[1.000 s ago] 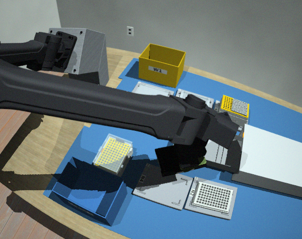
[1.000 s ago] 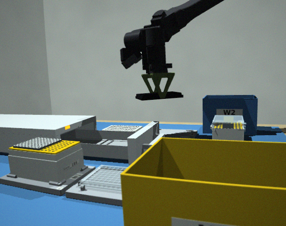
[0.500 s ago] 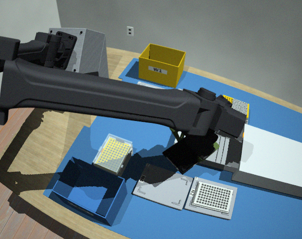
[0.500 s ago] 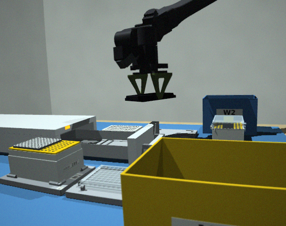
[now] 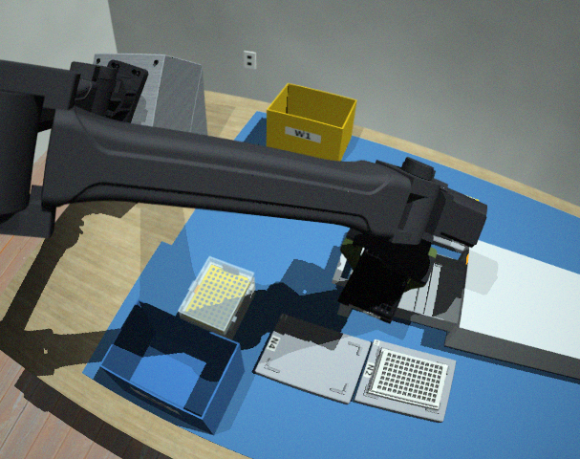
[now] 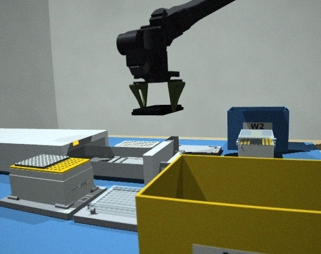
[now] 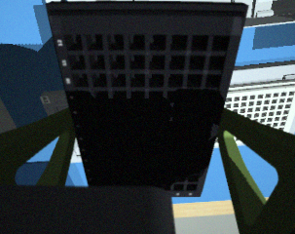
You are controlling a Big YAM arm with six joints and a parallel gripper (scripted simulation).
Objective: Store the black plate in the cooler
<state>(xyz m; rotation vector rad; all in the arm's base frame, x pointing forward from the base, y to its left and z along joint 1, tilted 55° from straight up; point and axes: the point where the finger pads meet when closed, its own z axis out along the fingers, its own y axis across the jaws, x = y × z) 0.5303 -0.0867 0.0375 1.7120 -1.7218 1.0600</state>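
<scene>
The cooler drawer is 7 cm ahead of my hand, 9 cm to the left of it and 12 cm below it. From my hand the other things lie so: white plate: 11 cm ahead, 10 cm to the right, 13 cm below; then work nest N4: 6 cm behind, 11 cm to the right, 14 cm below; then black plate: right at my hand.
</scene>
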